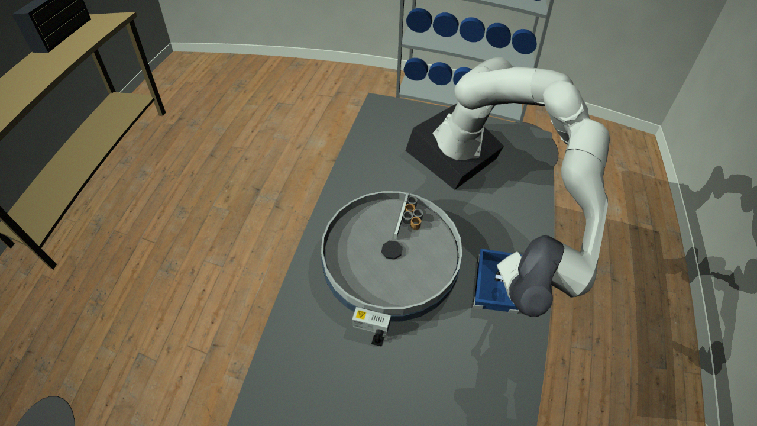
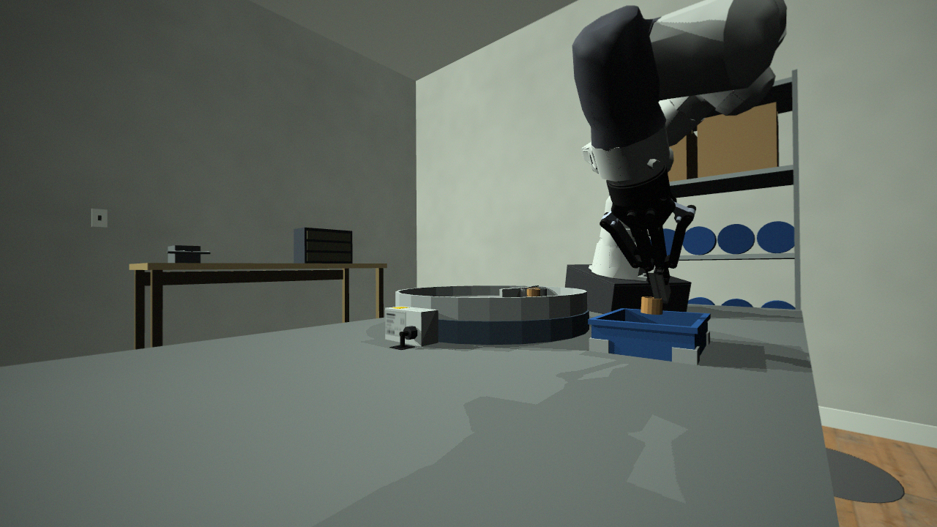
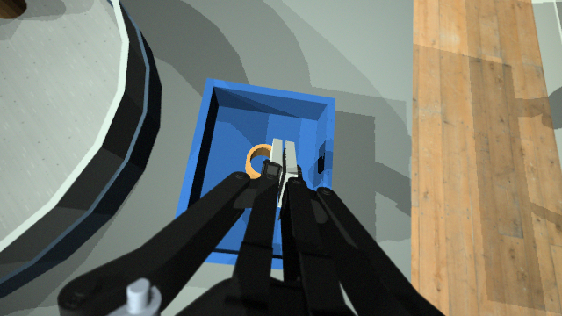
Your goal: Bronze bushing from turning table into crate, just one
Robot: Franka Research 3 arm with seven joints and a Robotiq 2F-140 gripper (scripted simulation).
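The blue crate is 80 mm below my hand, 20 mm to the right of it and 10 mm behind it. The rest, counted from my hand: round turning table (360 mm to the right, 50 mm below, 50 mm ahead).
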